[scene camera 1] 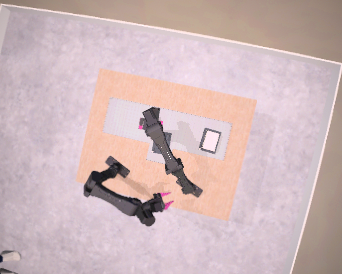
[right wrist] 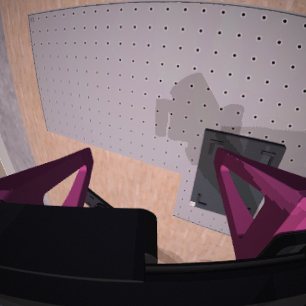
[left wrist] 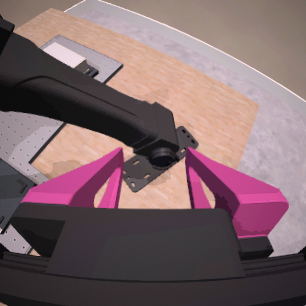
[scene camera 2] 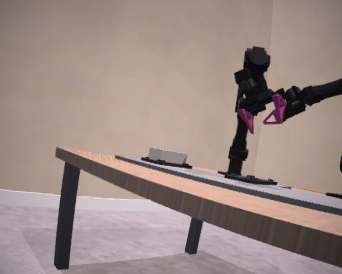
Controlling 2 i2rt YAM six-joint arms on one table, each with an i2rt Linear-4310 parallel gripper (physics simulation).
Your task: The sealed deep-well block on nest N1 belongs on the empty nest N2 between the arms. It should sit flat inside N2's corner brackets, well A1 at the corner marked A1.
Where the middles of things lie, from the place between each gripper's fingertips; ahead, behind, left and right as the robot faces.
Labels:
Right now my right hand is 16 cm above the dark nest plate (right wrist: 205, 193), 11 cm past it and 9 cm to the left of it.
My left hand is 28 cm short of the dark nest plate, 24 cm above it and 17 cm to the right of it.

